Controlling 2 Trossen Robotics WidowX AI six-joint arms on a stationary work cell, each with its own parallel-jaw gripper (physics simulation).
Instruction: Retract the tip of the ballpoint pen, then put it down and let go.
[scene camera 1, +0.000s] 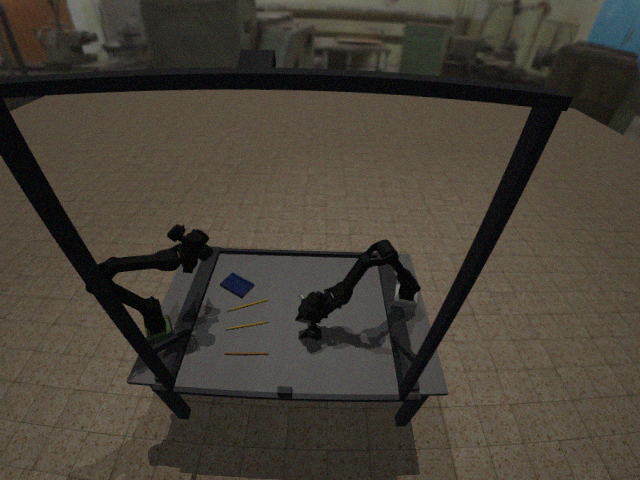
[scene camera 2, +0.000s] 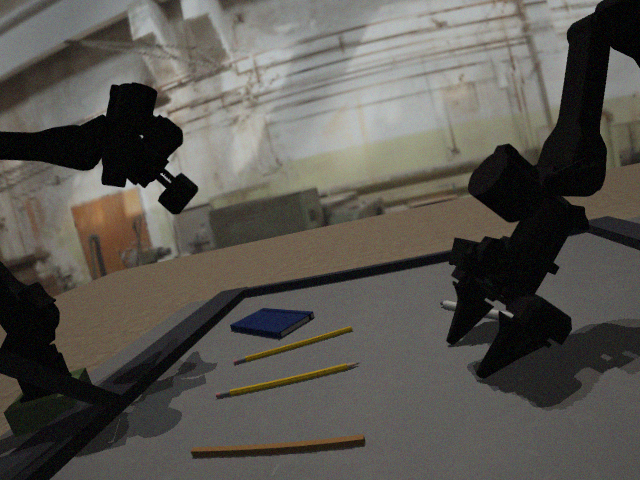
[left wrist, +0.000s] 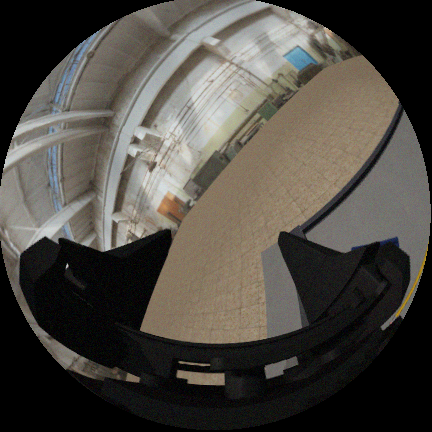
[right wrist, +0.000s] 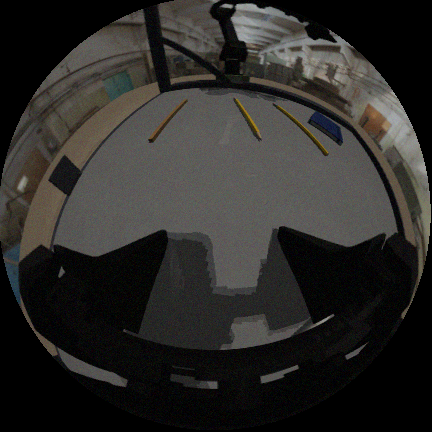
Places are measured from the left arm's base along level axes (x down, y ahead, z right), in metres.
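Pixels of known places: left gripper, between the fingertips: (scene camera 2: 162, 174) (left wrist: 226, 236); right gripper, between the fingertips: (scene camera 1: 297, 328) (scene camera 2: 463, 358) (right wrist: 223, 234); left arm's base, origin of its link: (scene camera 1: 157, 327) (right wrist: 231, 73); right arm's base, origin of its link: (scene camera 1: 406, 294).
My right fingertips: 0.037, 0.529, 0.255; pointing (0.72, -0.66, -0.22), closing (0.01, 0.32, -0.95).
Observation:
Ahead of a thing's pixels: the offset from my right fingertips to its top centre, as dx, dy, dz. "*": to the spot under its first point.
The white ballpoint pen @[* -0.005, +0.090, -0.127] (scene camera 2: 452, 306) lies on or just above the grey table, partly hidden behind the right gripper's fingers in scene camera 2. A small pale end of the pen @[-0.010, +0.104, -0.084] (scene camera 1: 301, 296) shows beside the gripper in scene camera 1. Whether its tip is out or in cannot be told. My right gripper (scene camera 2: 466, 359) (right wrist: 223, 234) is open and empty, pointing down with its fingertips close to the table, in front of the pen. My left gripper (left wrist: 226, 236) is open and empty, raised above the left side of the table.
A blue book @[-0.009, -0.148, -0.351] (scene camera 1: 237, 284) (scene camera 2: 272, 322) (right wrist: 326, 127) lies at the back left of the table. Two yellow pencils @[-0.004, -0.145, -0.215] (scene camera 2: 293, 345) @[-0.006, -0.183, -0.115] (scene camera 2: 289, 379) lie in front of it, with an orange-brown stick @[-0.004, -0.233, +0.007] (scene camera 1: 246, 353) (scene camera 2: 279, 446) nearer the front edge. Dark frame posts (scene camera 1: 478, 237) (scene camera 1: 51, 201) stand at the sides.

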